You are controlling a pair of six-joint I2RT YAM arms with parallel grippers.
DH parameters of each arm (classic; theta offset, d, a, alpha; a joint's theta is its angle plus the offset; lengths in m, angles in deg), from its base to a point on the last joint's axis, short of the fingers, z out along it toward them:
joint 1: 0 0.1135 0.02 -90
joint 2: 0 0 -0.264 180
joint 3: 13.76 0 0.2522 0
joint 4: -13.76 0 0.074 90
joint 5: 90 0 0 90
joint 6: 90 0.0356 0 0
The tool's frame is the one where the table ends.
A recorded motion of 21 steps. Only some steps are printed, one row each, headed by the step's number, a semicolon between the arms.
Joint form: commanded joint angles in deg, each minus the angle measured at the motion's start. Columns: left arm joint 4, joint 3, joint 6, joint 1, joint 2, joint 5; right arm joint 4, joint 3, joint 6, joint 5, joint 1, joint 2.
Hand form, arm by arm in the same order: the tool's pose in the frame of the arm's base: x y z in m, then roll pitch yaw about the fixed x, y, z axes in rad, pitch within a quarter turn. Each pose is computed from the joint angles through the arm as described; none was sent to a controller.
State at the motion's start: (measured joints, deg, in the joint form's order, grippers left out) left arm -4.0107 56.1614 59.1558 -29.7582 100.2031 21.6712; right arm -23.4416 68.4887 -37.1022 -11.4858 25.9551 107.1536
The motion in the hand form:
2: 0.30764 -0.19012 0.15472 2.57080 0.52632 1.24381; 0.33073 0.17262 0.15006 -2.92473 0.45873 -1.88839
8: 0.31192 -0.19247 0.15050 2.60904 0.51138 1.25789; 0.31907 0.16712 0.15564 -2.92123 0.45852 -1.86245
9: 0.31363 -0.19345 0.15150 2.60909 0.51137 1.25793; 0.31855 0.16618 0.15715 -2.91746 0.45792 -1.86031
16: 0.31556 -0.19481 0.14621 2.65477 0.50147 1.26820; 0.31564 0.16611 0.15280 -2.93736 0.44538 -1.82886
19: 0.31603 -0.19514 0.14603 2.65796 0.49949 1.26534; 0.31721 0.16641 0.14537 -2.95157 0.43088 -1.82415
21: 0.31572 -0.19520 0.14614 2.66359 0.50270 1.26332; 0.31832 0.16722 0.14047 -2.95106 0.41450 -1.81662
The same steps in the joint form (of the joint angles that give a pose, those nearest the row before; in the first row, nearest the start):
2: -0.12 0.79 3.95 -0.21 2.54 -3.65; 2.79 -2.65 -2.89 2.61 0.76 0.43
8: -2.40 2.63 4.48 -0.21 4.30 -3.83; 2.26 -5.29 -4.20 2.08 0.76 -2.64
9: -2.75 3.25 4.48 -0.21 4.56 -3.83; 2.09 -5.38 -4.38 2.17 0.68 -3.00
16: -5.13 4.57 5.09 -0.21 6.05 -3.48; 1.21 -5.74 -6.31 1.03 0.76 -2.66
19: -5.48 4.83 5.35 -0.21 6.23 -3.39; 1.21 -5.56 -7.02 0.85 0.68 -1.25
21: -5.83 4.92 5.44 -0.21 6.23 -3.04; 1.29 -5.38 -7.63 1.37 0.76 -0.28

